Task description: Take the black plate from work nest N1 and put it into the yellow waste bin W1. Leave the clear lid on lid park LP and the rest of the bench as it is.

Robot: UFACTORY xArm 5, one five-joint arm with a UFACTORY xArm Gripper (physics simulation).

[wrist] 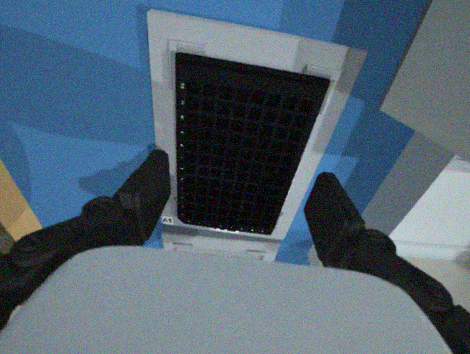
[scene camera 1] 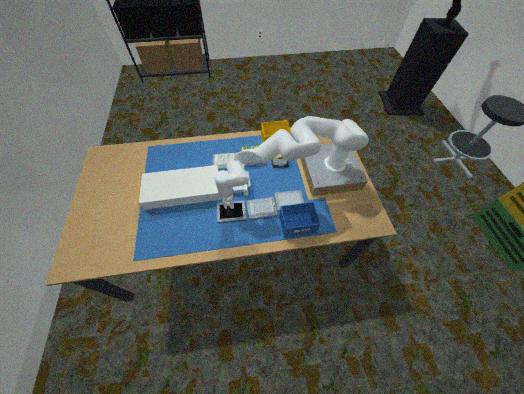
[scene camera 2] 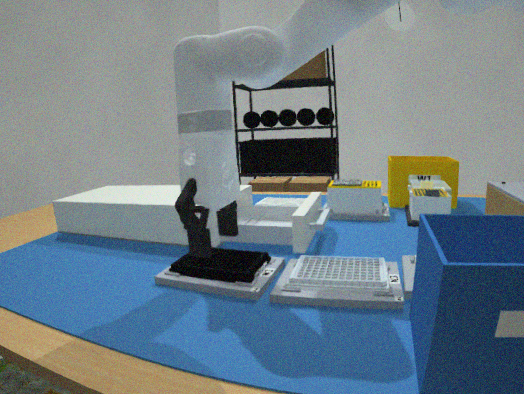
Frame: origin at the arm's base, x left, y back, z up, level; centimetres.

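Seen in the pictures: gripper, between the fingertips: (wrist: 241, 181) (scene camera 1: 229, 207) (scene camera 2: 216, 245); arm's base, origin of its link: (scene camera 1: 334, 164).
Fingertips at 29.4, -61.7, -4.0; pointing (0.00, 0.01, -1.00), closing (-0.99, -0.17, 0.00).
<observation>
Pixels of each thing's top centre, then the offset from my fingertips to it, as dx, dy, dz. "spot": a spot on its surface instead.
- black plate, centre of its top: (wrist: 236, 171) (scene camera 2: 219, 258) (scene camera 1: 230, 209) +0.2, +0.6, -1.9
- work nest N1, centre of its top: (wrist: 237, 164) (scene camera 2: 220, 264) (scene camera 1: 231, 210) +0.2, +0.6, -2.9
- yellow waste bin W1, centre of its top: (scene camera 2: 421, 158) (scene camera 1: 276, 128) -56.2, +26.5, +7.4
- white instrument, a spot on its surface: (scene camera 2: 115, 210) spot: -3.4, -27.9, +2.3
- clear-welled plate, centre of its top: (scene camera 2: 340, 267) (scene camera 1: 261, 206) -2.6, +17.9, -1.9
- blue bin, centre of its top: (scene camera 1: 300, 214) +7.6, +37.7, +7.4
The black plate (scene camera 1: 235, 213) (scene camera 2: 227, 265) (wrist: 242, 140) lies flat in work nest N1 (scene camera 1: 232, 220) (scene camera 2: 210, 286) (wrist: 161, 100), a light grey base. My gripper (scene camera 1: 227, 205) (scene camera 2: 215, 243) (wrist: 241, 181) is wide open and points down over the plate. In the wrist view its black fingers stand on either side of the plate's long edges, with nothing held between them. The exact height of the fingertips is hard to tell. The yellow waste bin W1 (scene camera 1: 275, 128) (scene camera 2: 425, 167) stands at the back of the bench. I cannot clearly make out the clear lid or the LP label.
A white instrument (scene camera 1: 177, 186) (scene camera 2: 115, 210) stands beside and behind N1, its tray (scene camera 2: 270, 231) open. A clear-welled plate (scene camera 1: 262, 207) (scene camera 2: 340, 271) sits in the neighbouring nest. A blue bin (scene camera 1: 299, 219) (scene camera 2: 465, 300) stands farther right. Yellow-topped boxes (scene camera 2: 355, 200) (scene camera 2: 430, 204) stand near W1.
</observation>
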